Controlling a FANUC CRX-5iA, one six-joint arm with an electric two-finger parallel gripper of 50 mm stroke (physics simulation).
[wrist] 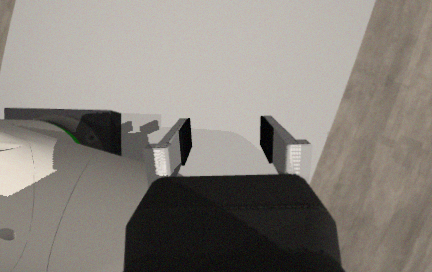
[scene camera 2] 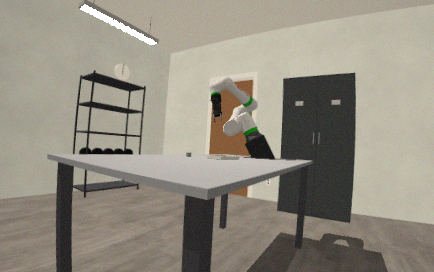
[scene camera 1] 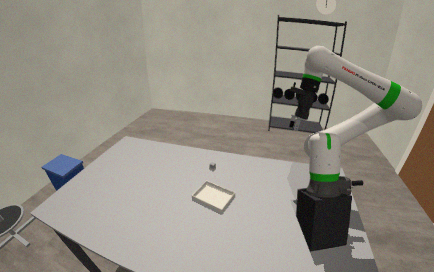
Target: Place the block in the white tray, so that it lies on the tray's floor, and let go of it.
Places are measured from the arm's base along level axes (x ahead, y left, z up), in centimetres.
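Where they show: gripper, fingertip midpoint: [wrist: 225, 131] [scene camera 2: 217, 121] [scene camera 1: 292, 128]; arm's base, origin of the base link: [scene camera 2: 254, 139] [scene camera 1: 323, 192].
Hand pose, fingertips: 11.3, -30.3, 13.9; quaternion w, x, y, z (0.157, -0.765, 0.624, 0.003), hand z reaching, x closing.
Each offset is from my fingertips to the centre of the thing, as dx, dy, dz. Level surfaces: height alone.
A small grey block @[+41.7, -1.2, -27.8] [scene camera 1: 212, 165] [scene camera 2: 188, 154] sits on the table, apart from the tray and behind it in scene camera 1. The white tray @[+37.1, +22.5, -28.2] [scene camera 1: 206, 206] [scene camera 2: 223, 158] is shallow and lies on the table; its inside shows no block in scene camera 1. My gripper [scene camera 1: 294, 124] [scene camera 2: 218, 120] [wrist: 225, 131] is open, with nothing between its fingers. It hangs high above the table, on the arm's side, well away from the block and the tray. Neither block nor tray shows in the wrist view.
The grey table @[dz -29.2] [scene camera 1: 130, 200] [scene camera 2: 165, 172] bears the arm's black base [scene camera 1: 330, 220] [scene camera 2: 260, 147] at its right part. A black shelf rack [scene camera 1: 275, 75] [scene camera 2: 90, 115] stands behind the table. A blue bin [scene camera 1: 62, 165] stands on the floor at the left. A dark cabinet [scene camera 2: 300, 165] stands by the wall.
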